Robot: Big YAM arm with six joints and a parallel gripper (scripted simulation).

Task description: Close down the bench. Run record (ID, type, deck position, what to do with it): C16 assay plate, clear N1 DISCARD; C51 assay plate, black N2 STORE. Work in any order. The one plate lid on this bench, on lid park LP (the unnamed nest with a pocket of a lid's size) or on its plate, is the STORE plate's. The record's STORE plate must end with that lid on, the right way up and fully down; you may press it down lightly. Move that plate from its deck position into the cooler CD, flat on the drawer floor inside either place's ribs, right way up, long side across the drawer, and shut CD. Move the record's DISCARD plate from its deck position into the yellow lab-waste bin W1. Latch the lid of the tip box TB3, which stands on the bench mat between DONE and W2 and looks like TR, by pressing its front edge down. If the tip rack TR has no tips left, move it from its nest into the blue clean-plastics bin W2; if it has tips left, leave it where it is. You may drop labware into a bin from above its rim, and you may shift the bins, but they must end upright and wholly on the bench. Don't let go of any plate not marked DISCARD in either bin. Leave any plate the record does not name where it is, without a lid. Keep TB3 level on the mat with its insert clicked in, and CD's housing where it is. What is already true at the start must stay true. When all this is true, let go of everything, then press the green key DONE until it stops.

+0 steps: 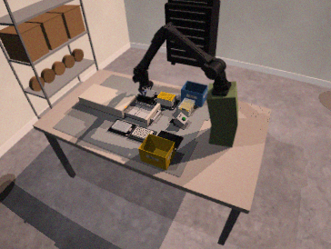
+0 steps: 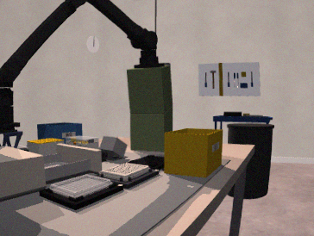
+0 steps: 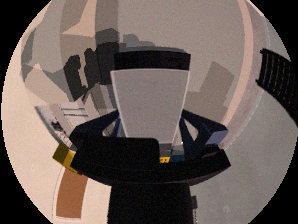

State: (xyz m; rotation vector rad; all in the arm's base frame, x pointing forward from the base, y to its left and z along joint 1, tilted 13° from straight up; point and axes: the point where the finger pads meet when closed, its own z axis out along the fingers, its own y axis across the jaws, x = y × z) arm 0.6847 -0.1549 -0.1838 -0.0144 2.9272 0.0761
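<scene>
Right now the black nest N2 is 5 cm below my hand. Also, from my hand: black plate: right at my hand; then yellow-topped tip rack TR: 18 cm behind, 1 cm to the right; then clear plate lid: right at my hand.
</scene>
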